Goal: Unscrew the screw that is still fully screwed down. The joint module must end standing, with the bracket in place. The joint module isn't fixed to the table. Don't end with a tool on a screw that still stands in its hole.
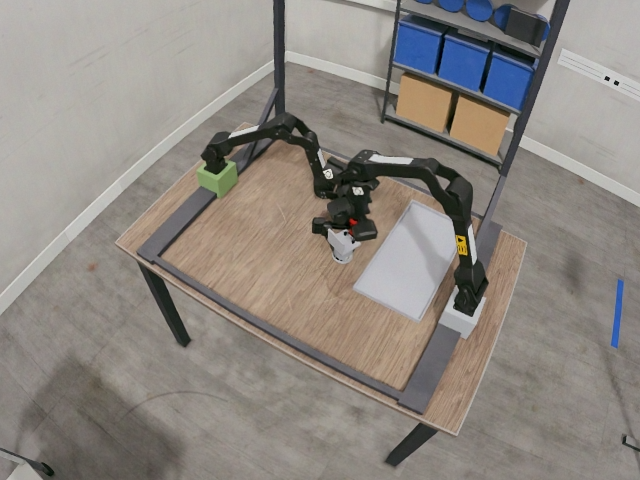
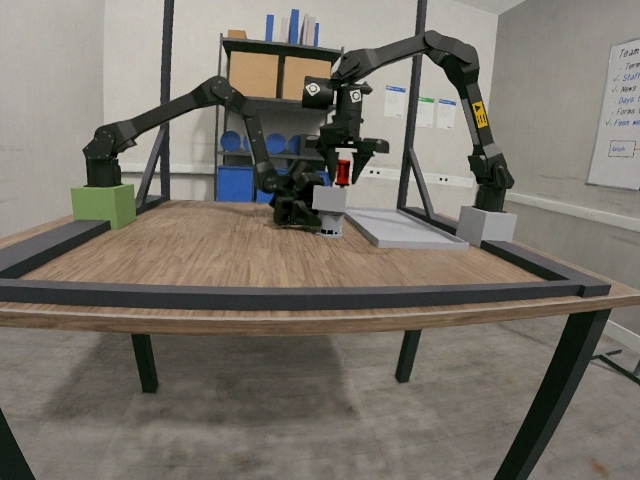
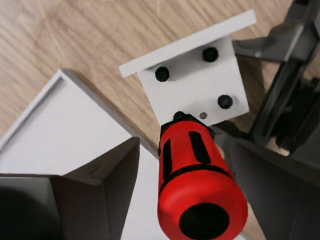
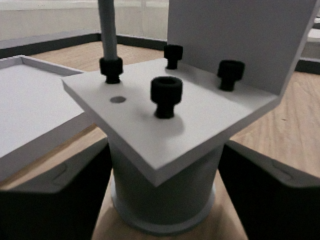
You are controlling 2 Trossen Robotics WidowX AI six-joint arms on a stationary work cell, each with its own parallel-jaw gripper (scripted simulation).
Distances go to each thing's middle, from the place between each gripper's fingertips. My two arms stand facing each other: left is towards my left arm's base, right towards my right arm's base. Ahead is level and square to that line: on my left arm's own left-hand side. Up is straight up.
I see the grey bracket (image 2: 324,198) 8 cm below my left hand, 2 cm to the right of it and 1 cm ahead of it. From my left hand the other things lie so: grey joint module (image 4: 186,198) (12 cm below, 2 cm to the right, 1 cm ahead); shallow grey tray (image 1: 405,272) (17 cm to the left, 14 cm below, 12 cm behind).
I see my right gripper 20 mm short of the grey joint module and 20 mm to the right of it. From my right hand the other things lie so: grey bracket (20 mm ahead, 20 mm to the left, 40 mm above); then shallow grey tray (100 mm behind, 210 mm to the left, 30 mm below).
